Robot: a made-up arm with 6 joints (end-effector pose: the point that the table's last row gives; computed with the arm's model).
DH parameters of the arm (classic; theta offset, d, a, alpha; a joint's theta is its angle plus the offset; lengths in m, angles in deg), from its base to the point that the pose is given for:
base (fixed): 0 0.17 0 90
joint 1: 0 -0.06 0.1 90
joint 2: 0 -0.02 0.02 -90
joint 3: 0 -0.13 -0.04 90
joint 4: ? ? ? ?
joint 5: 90 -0.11 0.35 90
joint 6: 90 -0.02 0.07 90
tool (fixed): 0 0.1 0 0
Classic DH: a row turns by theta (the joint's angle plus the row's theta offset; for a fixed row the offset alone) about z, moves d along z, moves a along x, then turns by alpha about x.
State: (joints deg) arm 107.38 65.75 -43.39 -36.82 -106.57 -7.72
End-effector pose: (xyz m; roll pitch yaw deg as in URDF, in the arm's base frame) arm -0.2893 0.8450 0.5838 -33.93 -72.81 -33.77
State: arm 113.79 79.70 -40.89 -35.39 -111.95 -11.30
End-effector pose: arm -0.3432 0.7525 0.7348 -1.06 -68.17 -66.56
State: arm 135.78 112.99 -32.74 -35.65 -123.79 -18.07
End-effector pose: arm -0.6079 0.3908 0.8717 33.56 -45.91 -93.91
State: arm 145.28 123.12 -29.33 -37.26 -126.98 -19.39
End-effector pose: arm -0.7093 0.2633 0.8231 41.11 -38.62 -96.43
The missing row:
joint 4: -90 0.19 0.27 -90
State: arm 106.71 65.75 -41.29 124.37 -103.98 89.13
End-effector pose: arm 0.4119 -0.1713 0.3099 -178.85 -4.88 140.85
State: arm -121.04 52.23 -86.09 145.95 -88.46 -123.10
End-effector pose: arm -0.3342 -0.0134 0.5669 126.51 -43.73 -155.02
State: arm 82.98 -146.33 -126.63 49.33 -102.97 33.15
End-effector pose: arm 0.2167 -0.6613 0.3218 57.86 -30.40 73.12
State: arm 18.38 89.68 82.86 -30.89 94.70 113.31
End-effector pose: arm 0.2504 -0.1760 0.1470 9.33 34.75 12.55
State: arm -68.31 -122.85 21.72 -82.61 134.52 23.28
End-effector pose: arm -0.4549 0.1411 0.0946 39.38 -43.26 -94.71
